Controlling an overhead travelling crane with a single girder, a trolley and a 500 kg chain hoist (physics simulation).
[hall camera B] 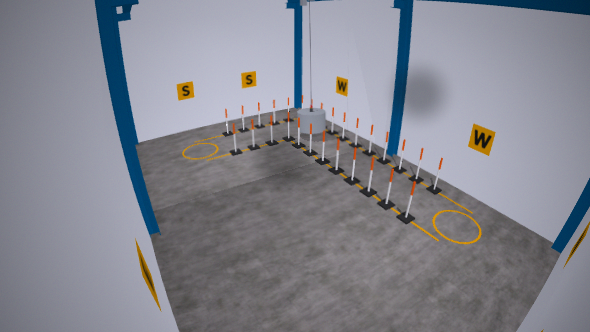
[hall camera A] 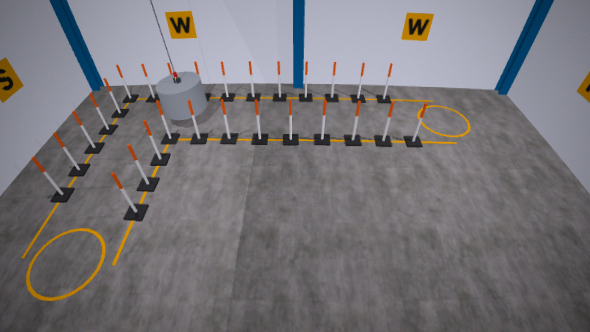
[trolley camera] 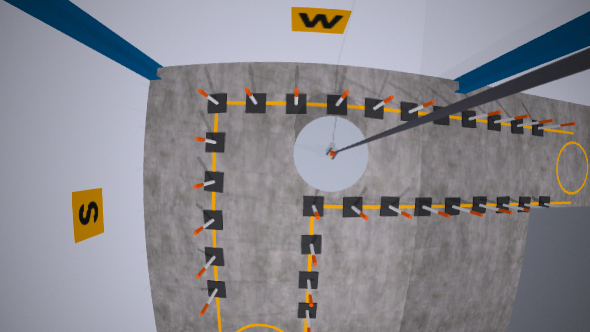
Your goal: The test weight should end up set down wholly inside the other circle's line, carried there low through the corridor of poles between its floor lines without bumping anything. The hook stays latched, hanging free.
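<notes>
The grey cylindrical test weight [hall camera A: 181,100] [hall camera B: 311,122] [trolley camera: 315,170] hangs upright, low above the floor, its shadow beneath it. It is near the corridor's corner, between the wall-side poles and the inner row. The hook [hall camera A: 175,78] [hall camera B: 311,108] [trolley camera: 331,152] is at its top centre, shut on the weight; the latch is too small to make out. In the trolley view the weight's edge is close to the inner corner pole's base [trolley camera: 313,206], with a narrow gap. The circle at the short leg's end [hall camera A: 105,250] [hall camera B: 183,151] [trolley camera: 259,325] and the far circle [hall camera A: 450,136] [hall camera B: 433,223] [trolley camera: 557,168] hold no weight.
Red-and-white poles on black bases stand along both yellow floor lines. The outer corner pole [trolley camera: 217,102] stands left of the weight in the trolley view. The outer row [trolley camera: 214,181] and inner row [trolley camera: 311,244] flank the short leg. Blue columns [hall camera A: 298,45] stand by the walls.
</notes>
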